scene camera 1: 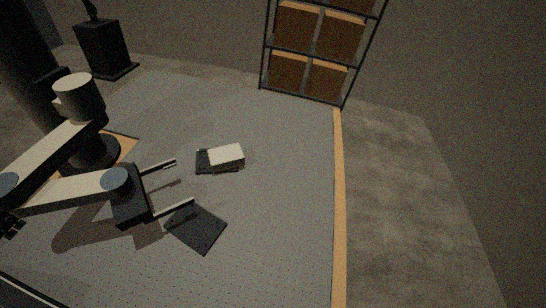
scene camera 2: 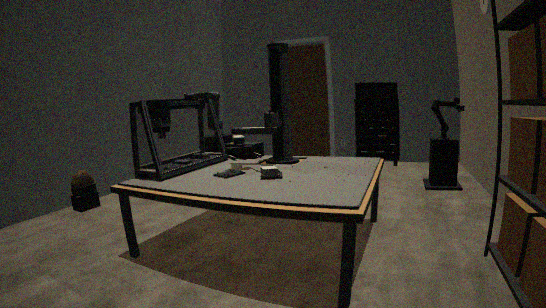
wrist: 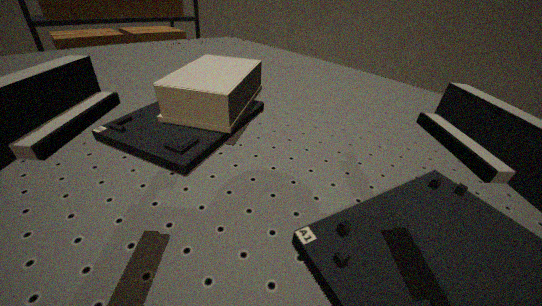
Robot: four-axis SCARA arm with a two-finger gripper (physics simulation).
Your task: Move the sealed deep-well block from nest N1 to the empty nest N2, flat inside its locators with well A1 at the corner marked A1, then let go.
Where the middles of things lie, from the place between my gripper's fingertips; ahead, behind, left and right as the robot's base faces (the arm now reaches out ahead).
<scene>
Now: hand 17 cm to the right of the deep-well block (scene camera 1: pixel 229 156), 8 cm short of it and 6 cm above it.
</scene>
